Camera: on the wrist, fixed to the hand. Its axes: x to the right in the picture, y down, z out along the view.
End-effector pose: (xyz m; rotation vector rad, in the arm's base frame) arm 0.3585 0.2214 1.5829 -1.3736 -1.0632 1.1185
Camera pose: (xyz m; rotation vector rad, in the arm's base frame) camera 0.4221 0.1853 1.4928 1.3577 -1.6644 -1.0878
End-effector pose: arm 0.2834 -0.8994 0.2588 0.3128 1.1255 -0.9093
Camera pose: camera 0.3113 -0.7919 0.2253 1.5389 -0.0029 1.9141
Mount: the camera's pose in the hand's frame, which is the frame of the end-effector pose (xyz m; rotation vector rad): -0.0171 0.0946 -0.0650 0.0368 0.5431 3.0379
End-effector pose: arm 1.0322 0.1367 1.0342 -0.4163 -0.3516 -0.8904
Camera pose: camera 1.1062 0.1694 0.9510 -0.2093 0.8277 1.9767
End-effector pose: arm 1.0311 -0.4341 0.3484 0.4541 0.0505 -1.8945
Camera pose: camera 1.1410 -0.4373 0.3112 0.3744 -0.2142 1.2095
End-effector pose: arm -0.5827 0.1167 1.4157 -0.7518 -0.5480 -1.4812
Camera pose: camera -0.4974 0.0746 1.3493 -0.2752 0.9409 1.2412
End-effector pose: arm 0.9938 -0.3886 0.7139 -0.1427 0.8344 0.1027
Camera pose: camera 0.9211 -0.3068 0.6754 -1.1816 -0.7120 -2.6109
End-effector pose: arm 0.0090 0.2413 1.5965 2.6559 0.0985 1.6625
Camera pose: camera -0.0522 0.1441 1.6133 0.0926 1.9653 -0.3965
